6 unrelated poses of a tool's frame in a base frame.
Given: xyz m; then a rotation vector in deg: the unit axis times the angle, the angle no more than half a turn.
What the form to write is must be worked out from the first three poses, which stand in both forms.
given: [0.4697 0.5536 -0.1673 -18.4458 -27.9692 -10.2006]
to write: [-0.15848 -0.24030 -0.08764 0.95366 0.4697 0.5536 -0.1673]
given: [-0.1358 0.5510 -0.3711 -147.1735 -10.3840 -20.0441]
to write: [-0.95225 -0.06719 -0.12969 0.26812 -0.1358 0.5510 -0.3711]
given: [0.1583 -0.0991 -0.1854 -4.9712 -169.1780 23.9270]
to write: [-0.02899 -0.98663 0.13954 0.07903 0.1583 -0.0991 -0.1854]
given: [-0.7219 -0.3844 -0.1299 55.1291 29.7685 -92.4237]
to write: [0.40850 0.22058 -0.68484 0.56166 -0.7219 -0.3844 -0.1299]
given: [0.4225 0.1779 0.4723 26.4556 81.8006 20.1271]
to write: [0.20869 0.64527 0.15877 0.71754 0.4225 0.1779 0.4723]
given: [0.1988 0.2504 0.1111 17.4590 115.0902 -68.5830]
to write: [0.11943 0.78730 -0.46916 0.38181 0.1988 0.2504 0.1111]
